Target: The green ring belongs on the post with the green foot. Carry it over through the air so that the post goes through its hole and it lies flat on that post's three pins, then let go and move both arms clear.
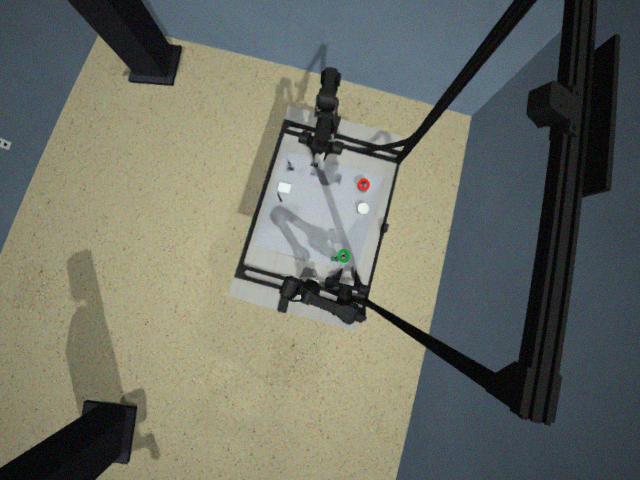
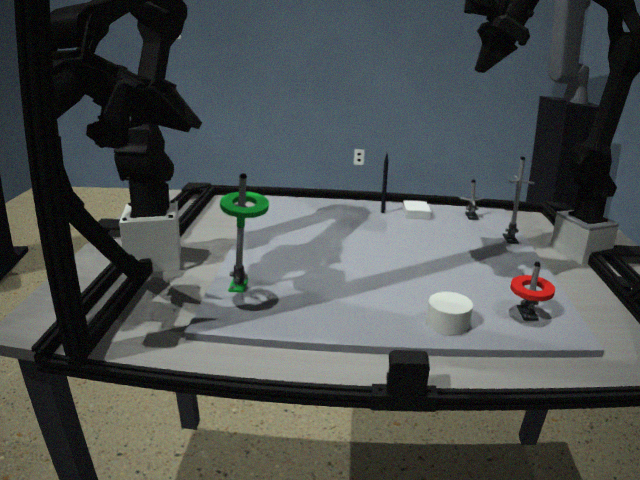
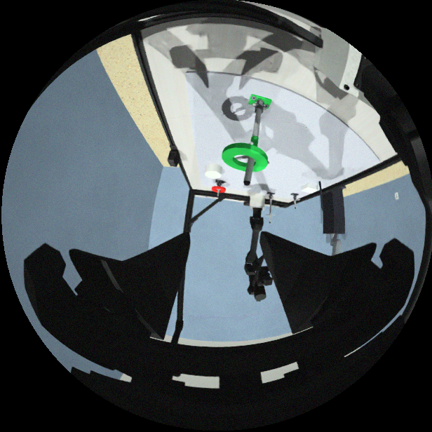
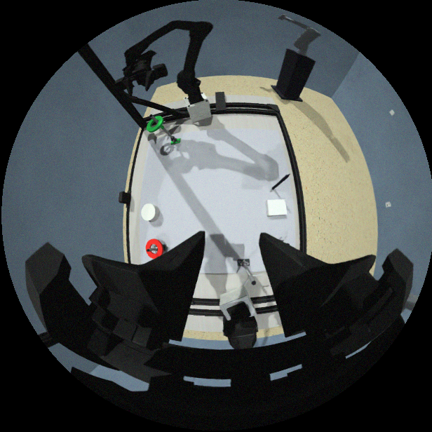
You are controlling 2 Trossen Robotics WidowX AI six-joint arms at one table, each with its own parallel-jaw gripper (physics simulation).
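Places are measured from the left arm's base along level axes (x ahead, y left, z up), in metres.
Pixels of known places: left gripper, between the fingertips: (image 1: 349,269) (image 2: 195,127); right gripper, between the fingertips: (image 1: 318,159) (image 2: 478,71); left arm's base, origin of its link: (image 2: 149,210); right arm's base, origin of its link: (image 2: 588,217).
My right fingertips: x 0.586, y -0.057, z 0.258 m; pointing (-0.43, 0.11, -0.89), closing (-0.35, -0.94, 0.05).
For each thing: its top centre in the pictures, then the offset to it from my right fingertips. "pt": a spot on its surface instead.
- green ring, centre of its top: (image 2: 244,198) (image 1: 343,255) dy -0.122, dx -0.426, dz -0.186 m
- green foot, a spot on its surface: (image 2: 237,285) pt dy -0.101, dx -0.440, dz -0.337 m
- red ring, centre of its top: (image 2: 533,285) (image 1: 363,184) dy -0.266, dx -0.012, dz -0.292 m
- white cylinder, centre of its top: (image 2: 451,302) (image 1: 363,208) dy -0.260, dx -0.151, dz -0.308 m
- tall post, a spot on its surface: (image 2: 515,206) pt dy +0.014, dx +0.128, dz -0.268 m
- small post, a spot on its surface: (image 2: 473,193) pt dy +0.155, dx +0.106, dz -0.285 m
- white block, centre of its top: (image 2: 416,205) (image 1: 284,187) dy +0.194, dx -0.016, dz -0.323 m
- black pointed rod, centre of its top: (image 2: 386,152) dy +0.215, dx -0.090, dz -0.203 m
The green ring (image 1: 348,255) (image 2: 226,205) (image 3: 230,154) is around the post (image 2: 239,253) (image 3: 258,122) with the green foot (image 2: 237,285) (image 3: 260,101). It looks level near the post's top, just above a green collar; the post's tip sticks up through its hole. The ring hides the pins beneath it. My left gripper (image 3: 225,237) is open and empty, drawn back from the ring on the arm's side and higher than the ring; it touches neither ring nor post. My right gripper (image 4: 232,236) is open and empty, high above the far end of the table.
A red ring (image 2: 518,289) sits on a short post by a white cylinder (image 2: 449,313). A tall post (image 2: 515,206), a small post (image 2: 473,193), a white block (image 2: 416,209) and a black pointed rod (image 2: 384,186) stand toward the back. A black frame (image 2: 258,390) edges the table.
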